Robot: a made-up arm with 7 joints. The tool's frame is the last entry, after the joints.
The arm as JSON. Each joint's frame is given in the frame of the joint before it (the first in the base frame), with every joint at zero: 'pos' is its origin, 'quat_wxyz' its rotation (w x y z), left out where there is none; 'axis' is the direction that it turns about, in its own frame. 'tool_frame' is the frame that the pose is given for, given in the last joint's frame.
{
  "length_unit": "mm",
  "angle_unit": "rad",
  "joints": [
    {
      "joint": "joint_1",
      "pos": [
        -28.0,
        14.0,
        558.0
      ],
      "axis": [
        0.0,
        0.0,
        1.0
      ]
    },
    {
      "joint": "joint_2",
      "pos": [
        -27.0,
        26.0,
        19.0
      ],
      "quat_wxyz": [
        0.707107,
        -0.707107,
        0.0,
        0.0
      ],
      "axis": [
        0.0,
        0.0,
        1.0
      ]
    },
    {
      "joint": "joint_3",
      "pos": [
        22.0,
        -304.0,
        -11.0
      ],
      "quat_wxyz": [
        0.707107,
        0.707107,
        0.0,
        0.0
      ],
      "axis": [
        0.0,
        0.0,
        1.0
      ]
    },
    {
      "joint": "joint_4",
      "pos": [
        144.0,
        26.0,
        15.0
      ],
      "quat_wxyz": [
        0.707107,
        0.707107,
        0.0,
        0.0
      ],
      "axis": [
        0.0,
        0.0,
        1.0
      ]
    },
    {
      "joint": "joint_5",
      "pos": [
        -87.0,
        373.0,
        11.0
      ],
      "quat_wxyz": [
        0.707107,
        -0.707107,
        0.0,
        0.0
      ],
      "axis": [
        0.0,
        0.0,
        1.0
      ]
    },
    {
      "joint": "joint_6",
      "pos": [
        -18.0,
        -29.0,
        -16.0
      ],
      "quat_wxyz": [
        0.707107,
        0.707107,
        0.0,
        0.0
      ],
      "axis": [
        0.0,
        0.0,
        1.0
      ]
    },
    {
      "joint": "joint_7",
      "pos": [
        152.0,
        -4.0,
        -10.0
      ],
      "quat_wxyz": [
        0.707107,
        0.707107,
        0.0,
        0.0
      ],
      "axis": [
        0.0,
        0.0,
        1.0
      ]
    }
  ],
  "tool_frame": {
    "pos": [
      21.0,
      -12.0,
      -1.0
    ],
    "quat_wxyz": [
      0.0,
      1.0,
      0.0,
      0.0
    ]
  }
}
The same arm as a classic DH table. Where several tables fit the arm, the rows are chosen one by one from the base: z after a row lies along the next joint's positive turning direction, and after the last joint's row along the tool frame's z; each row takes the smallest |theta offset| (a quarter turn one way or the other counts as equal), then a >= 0, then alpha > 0; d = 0 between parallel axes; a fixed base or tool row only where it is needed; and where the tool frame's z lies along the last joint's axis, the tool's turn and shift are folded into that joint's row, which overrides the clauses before.
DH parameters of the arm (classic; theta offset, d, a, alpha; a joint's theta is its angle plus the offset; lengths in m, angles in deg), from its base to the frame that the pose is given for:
base (fixed): -26.57 0.0000 -0.0313 0.00
joint_1: 26.57 0.5770 -0.0270 -90.00
joint_2: 0.00 0.0150 0.0220 90.00
joint_3: 0.00 0.3190 0.1440 90.00
joint_4: 0.00 -0.0150 -0.0870 -90.00
joint_5: 0.00 0.3570 -0.0180 90.00
joint_6: 0.00 0.0190 0.1520 90.00
joint_7: -29.74 0.0000 0.0242 180.00
tool (fixed): -29.74 -0.0030 0.0000 0.00

